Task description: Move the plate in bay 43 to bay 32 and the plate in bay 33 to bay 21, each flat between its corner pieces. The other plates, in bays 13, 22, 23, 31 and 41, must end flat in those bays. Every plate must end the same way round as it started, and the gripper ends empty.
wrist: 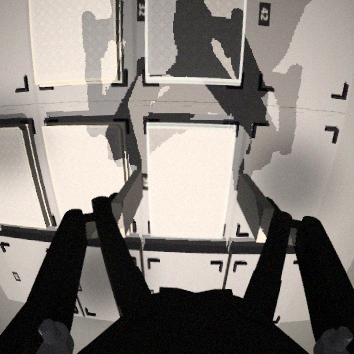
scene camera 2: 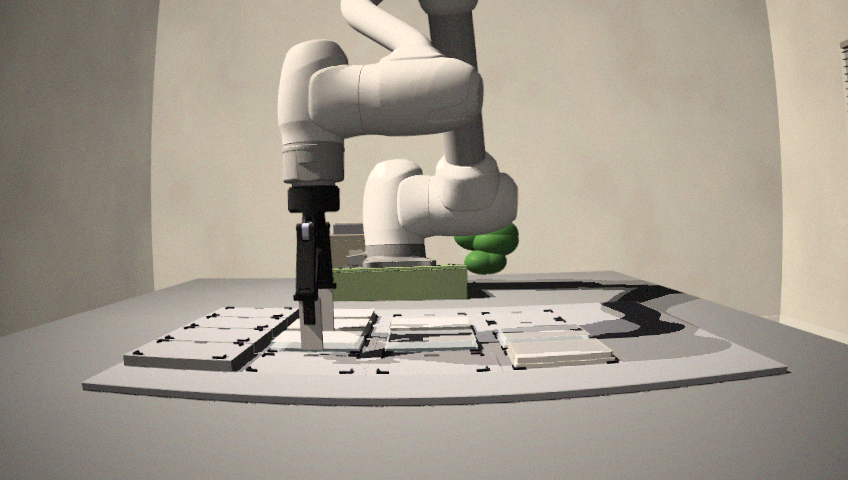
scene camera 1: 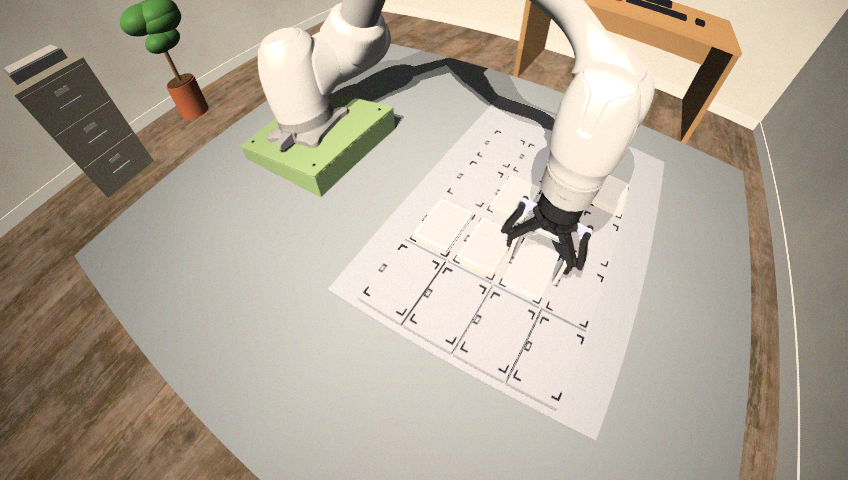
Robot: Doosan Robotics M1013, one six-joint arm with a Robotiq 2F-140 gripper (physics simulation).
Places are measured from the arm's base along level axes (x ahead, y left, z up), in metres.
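Pixels of known places: gripper, fingertip midpoint: (wrist: 189, 184) (scene camera 2: 319, 340) (scene camera 1: 533, 267); arm's base, origin of the base link: (scene camera 2: 395, 266) (scene camera 1: 308, 125).
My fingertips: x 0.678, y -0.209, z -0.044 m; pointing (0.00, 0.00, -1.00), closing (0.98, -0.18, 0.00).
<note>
Ahead of a thing's pixels: the offset from my fingertips to its middle. "*": to the spot under its first point. Level surfaces: height alone.
My gripper (scene camera 1: 534, 267) (scene camera 2: 318, 330) (wrist: 189, 184) is open, its fingers down on either side of the plate in bay 33 @(* dy -0.023, dx -0.011, dz +0.006 m) (scene camera 1: 526, 273) (scene camera 2: 345, 342) (wrist: 192, 210), with a gap at each side. That plate lies flat. A plate in bay 32 @(* dy +0.153, dx +0.069, dz +0.004 m) (scene camera 2: 431, 343) (wrist: 160, 45) lies flat between its corner pieces. Other plates lie in bay 13 @(* dy +0.034, dx -0.211, dz +0.006 m) (scene camera 1: 443, 224) (wrist: 12, 175), bay 23 @(* dy +0.004, dx -0.112, dz +0.006 m) (scene camera 1: 483, 248) (wrist: 82, 165), bay 22 @(* dy +0.178, dx -0.086, dz +0.006 m) (scene camera 1: 512, 195) (wrist: 57, 45), bay 41 @(* dy +0.294, dx +0.164, dz +0.006 m) (scene camera 1: 611, 193) (scene camera 2: 559, 352) and bay 31 @(* dy +0.302, dx +0.088, dz +0.006 m) (scene camera 2: 538, 336). Bays 43 and 21 hold no plate. The arm hides bay 31 in scene camera 1.
The white board @(dz -0.008 m) (scene camera 1: 586, 422) (scene camera 2: 446, 393) carries the bays. Its raised end block @(* dy -0.186, dx +0.125, dz +0.002 m) (scene camera 2: 178, 361) bears a row of bays without plates, beside the row under my gripper. The arm's green base (scene camera 1: 357, 151) (scene camera 2: 398, 284) stands beyond the board. Neighbouring plates 23 and 32 lie close to my fingers.
</note>
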